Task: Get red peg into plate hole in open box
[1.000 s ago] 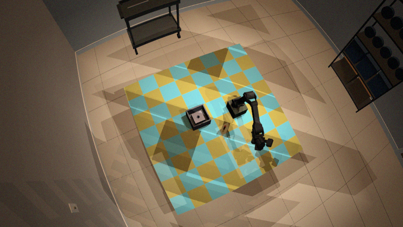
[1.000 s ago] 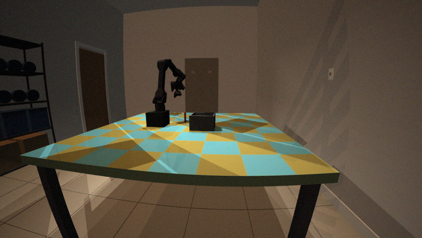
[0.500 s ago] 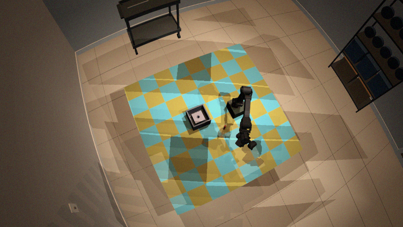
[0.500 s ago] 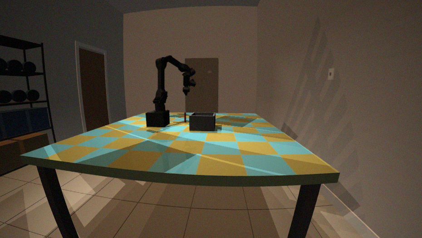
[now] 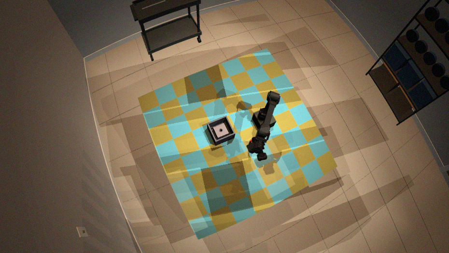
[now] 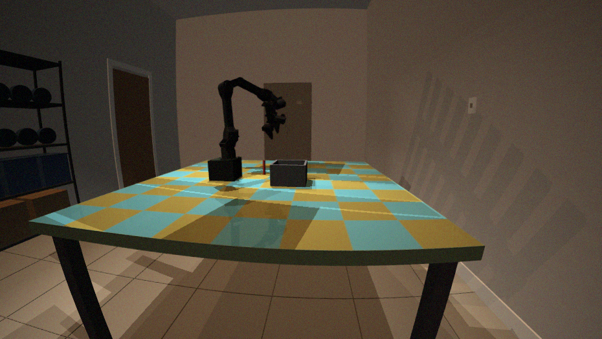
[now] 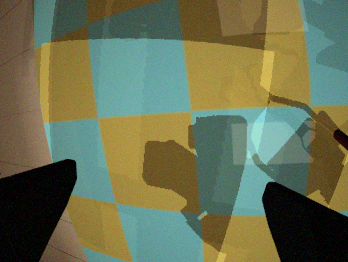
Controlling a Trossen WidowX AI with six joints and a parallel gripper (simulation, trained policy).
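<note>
Now: gripper tip 17 cm above the red peg, 15 cm to the left of it and 2 cm past it. Round my gripper tip: dark box 31 cm to the right, 18 cm below, 17 cm ahead; then plate 31 cm to the right, 17 cm ahead, 16 cm below.
</note>
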